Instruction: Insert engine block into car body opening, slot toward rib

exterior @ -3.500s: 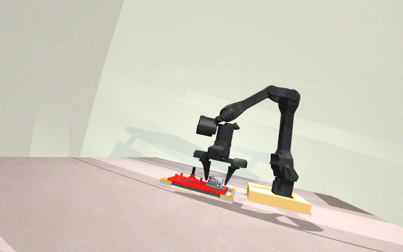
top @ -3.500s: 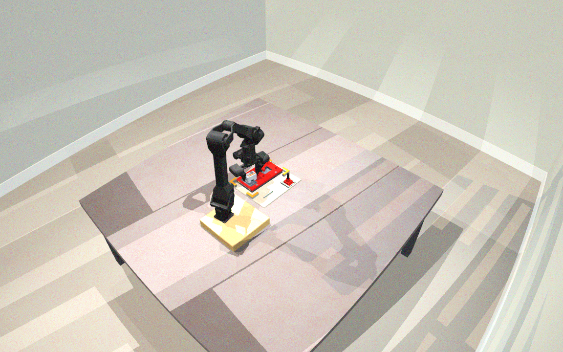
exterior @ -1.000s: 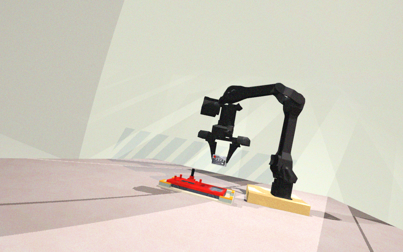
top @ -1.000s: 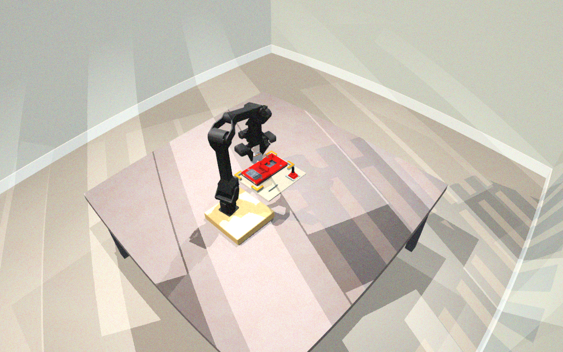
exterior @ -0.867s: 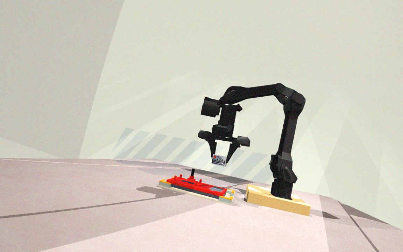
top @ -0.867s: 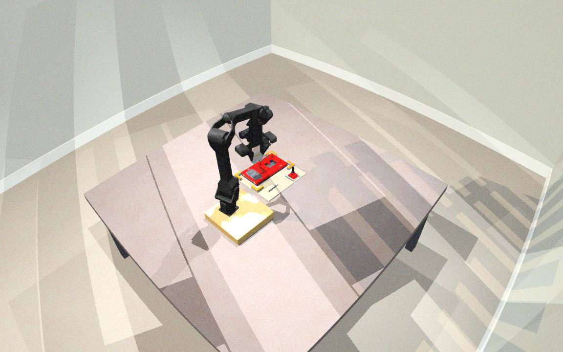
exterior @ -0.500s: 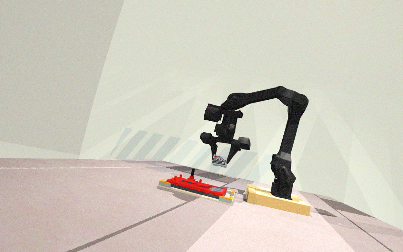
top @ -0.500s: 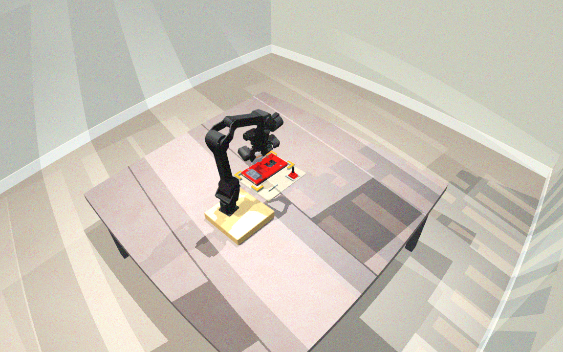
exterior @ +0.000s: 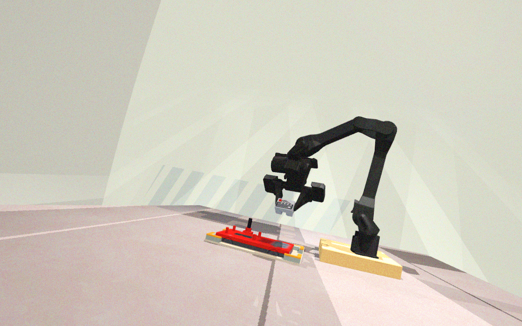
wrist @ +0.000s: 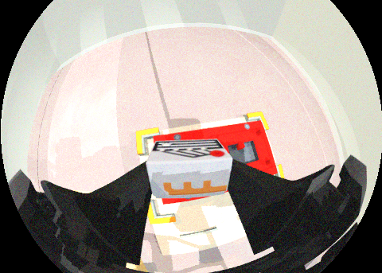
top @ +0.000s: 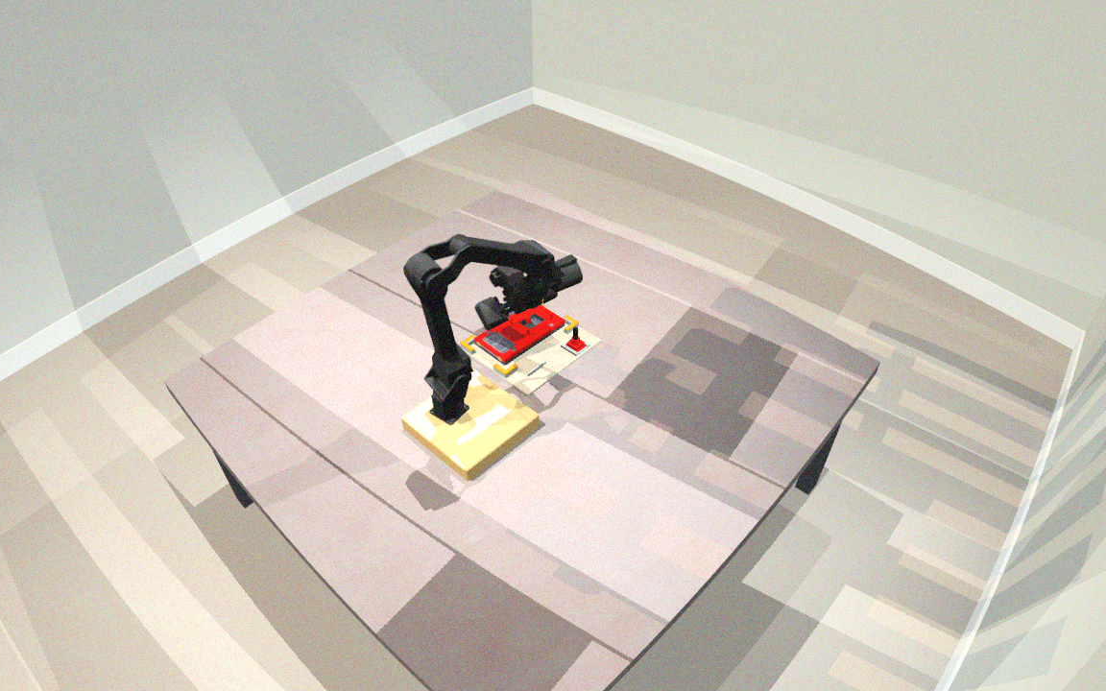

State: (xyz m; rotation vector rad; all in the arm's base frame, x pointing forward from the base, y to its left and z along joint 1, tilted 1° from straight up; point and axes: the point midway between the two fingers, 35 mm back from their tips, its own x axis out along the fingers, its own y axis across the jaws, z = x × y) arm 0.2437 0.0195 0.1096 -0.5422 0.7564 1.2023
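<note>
The black post lies 130 mm to the right of my gripper tip, 100 mm ahead of it and 90 mm below it. Round my gripper tip: grey engine block (right at my gripper tip).
</note>
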